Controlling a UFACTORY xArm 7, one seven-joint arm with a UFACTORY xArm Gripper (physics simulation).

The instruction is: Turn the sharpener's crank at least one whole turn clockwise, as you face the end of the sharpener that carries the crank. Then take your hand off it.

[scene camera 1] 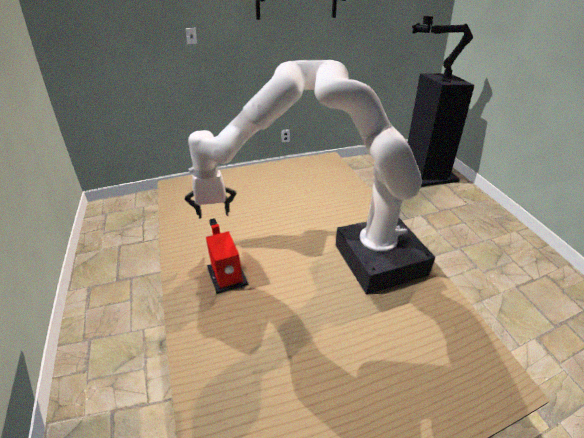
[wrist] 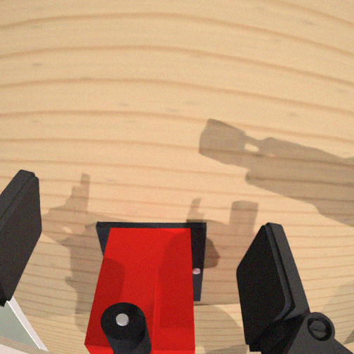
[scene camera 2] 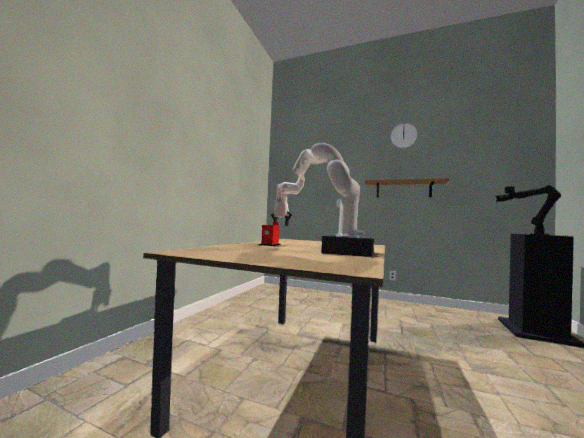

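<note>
The red sharpener stands upright on its dark base plate on the table. Its red crank arm points up at the far end in the first scene view and carries a black handle. My gripper is open and empty, pointing down just above the crank end. In the wrist view the handle lies sideways between the two fingers, with space on both sides; its lower part is cut off by the frame edge. No contact with the handle shows.
The wooden table carries the arm's black base block, right of the sharpener. A black pedestal with a small black arm stands off the table at the right. A wall shelf hangs behind.
</note>
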